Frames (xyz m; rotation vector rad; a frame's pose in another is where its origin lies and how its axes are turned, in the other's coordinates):
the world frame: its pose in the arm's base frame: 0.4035 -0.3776 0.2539 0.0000 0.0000 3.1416
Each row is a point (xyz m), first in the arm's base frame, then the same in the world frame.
Working: the arm's base frame: its pose in the world frame: 0.4035 -0.3776 -0.2539 0.0000 0.0000 3.1416

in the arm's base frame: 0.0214 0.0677 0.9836
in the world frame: 0.3821 -0.4453 0.7297
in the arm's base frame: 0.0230 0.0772 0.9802
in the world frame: 0.3805 -0.4548 0.7263
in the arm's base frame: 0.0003 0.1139 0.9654
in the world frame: 0.4032 -0.4915 0.7115
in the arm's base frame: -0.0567 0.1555 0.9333
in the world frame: 0.4602 -0.5331 0.6794
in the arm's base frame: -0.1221 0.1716 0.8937
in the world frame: 0.5256 -0.5492 0.6398
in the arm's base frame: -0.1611 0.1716 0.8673
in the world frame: 0.5646 -0.5492 0.6134
